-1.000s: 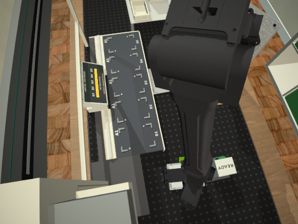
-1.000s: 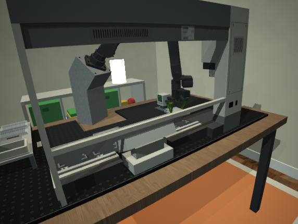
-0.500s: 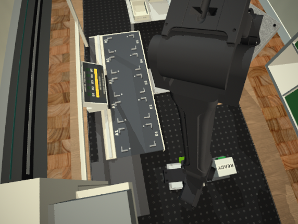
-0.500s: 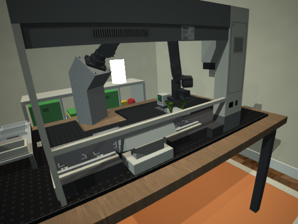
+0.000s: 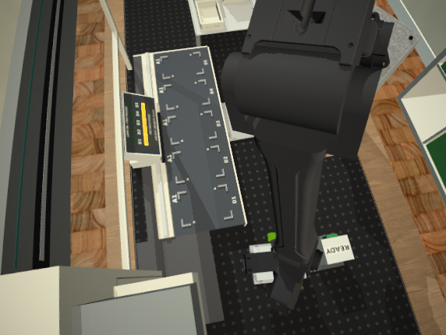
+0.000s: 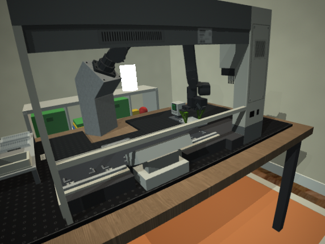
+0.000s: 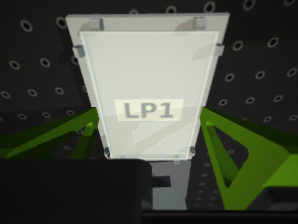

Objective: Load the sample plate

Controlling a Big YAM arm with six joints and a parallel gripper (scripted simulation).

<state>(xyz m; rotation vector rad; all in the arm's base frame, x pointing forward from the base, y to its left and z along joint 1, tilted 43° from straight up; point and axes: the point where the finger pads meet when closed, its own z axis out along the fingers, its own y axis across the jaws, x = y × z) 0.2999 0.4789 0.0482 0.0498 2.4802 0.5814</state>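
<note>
My hand is right at the clear plate lid. Round my hand: green-lit key: 12 cm behind, 6 cm to the right, 6 cm above; lid park LP1: 1 cm below; regrip nest RG: 45 cm to the right, 11 cm ahead, 2 cm below.
</note>
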